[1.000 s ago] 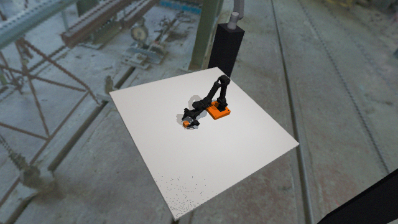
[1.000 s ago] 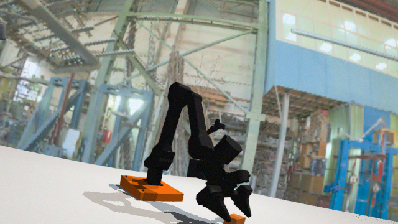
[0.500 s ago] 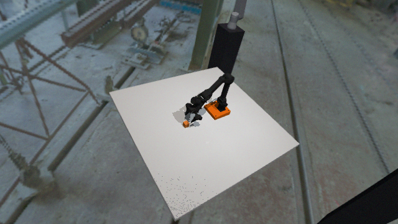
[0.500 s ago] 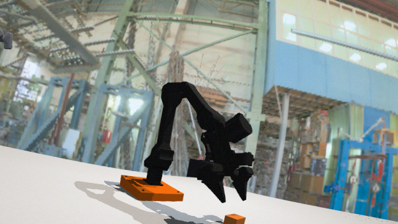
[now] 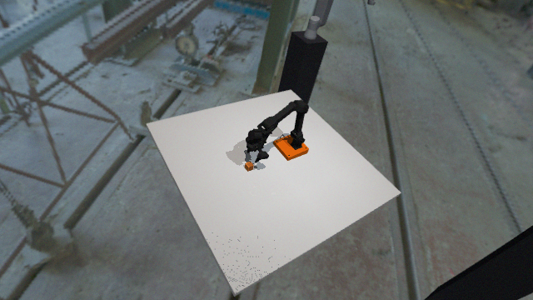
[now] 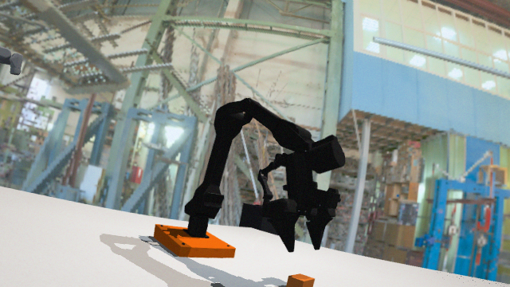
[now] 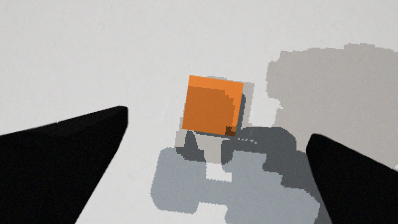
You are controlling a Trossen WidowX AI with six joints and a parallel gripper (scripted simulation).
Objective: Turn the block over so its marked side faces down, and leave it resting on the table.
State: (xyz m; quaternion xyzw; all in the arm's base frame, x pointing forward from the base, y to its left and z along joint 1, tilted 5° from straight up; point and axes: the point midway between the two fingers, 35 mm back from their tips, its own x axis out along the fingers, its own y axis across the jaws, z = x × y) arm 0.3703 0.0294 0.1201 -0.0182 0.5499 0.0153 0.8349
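Now: the block 80 mm below my gripper tip.
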